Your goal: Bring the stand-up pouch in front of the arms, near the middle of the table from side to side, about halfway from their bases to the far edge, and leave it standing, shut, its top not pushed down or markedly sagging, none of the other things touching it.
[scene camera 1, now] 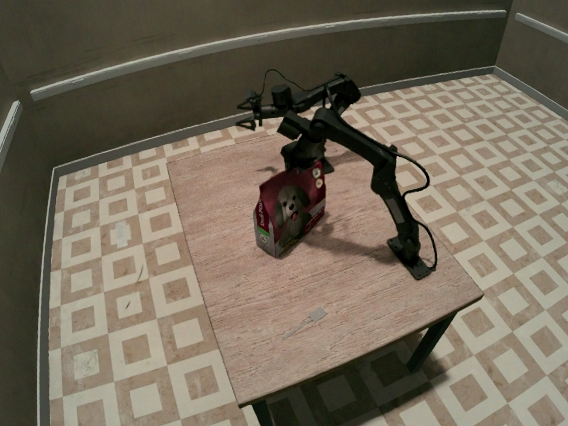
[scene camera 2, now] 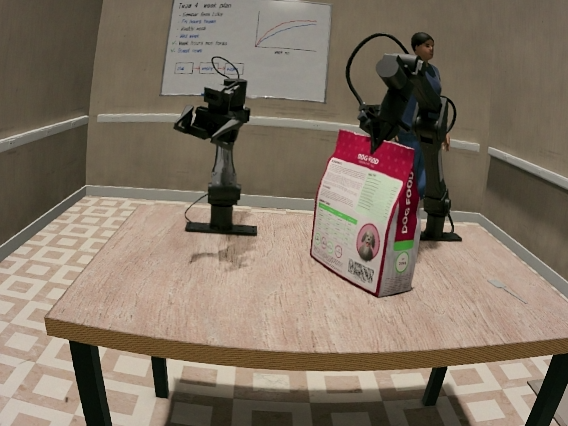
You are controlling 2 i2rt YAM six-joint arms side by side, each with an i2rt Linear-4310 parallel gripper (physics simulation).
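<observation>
The stand-up pouch, a red and white dog food bag [scene camera 1: 292,205] [scene camera 2: 357,215], stands roughly upright on the table [scene camera 1: 220,280] [scene camera 2: 175,300], turned at an angle. In scene camera 2 it is right of the picture's middle, in front of the left arm. Its red top edge is up and looks closed. My left gripper [scene camera 1: 301,167] [scene camera 2: 374,146] is shut on the pouch's top edge from above; part of its fingers is hidden behind the bag in scene camera 1. My right gripper [scene camera 1: 240,115] [scene camera 2: 195,134] is open and empty, high above the table and apart from the pouch.
A small grey spatula-like tool [scene camera 1: 316,314] [scene camera 2: 497,284] lies flat on the table, well apart from the pouch, at the right in scene camera 2. A person [scene camera 2: 435,75] stands behind the left arm. A whiteboard [scene camera 2: 295,75] hangs on the back wall.
</observation>
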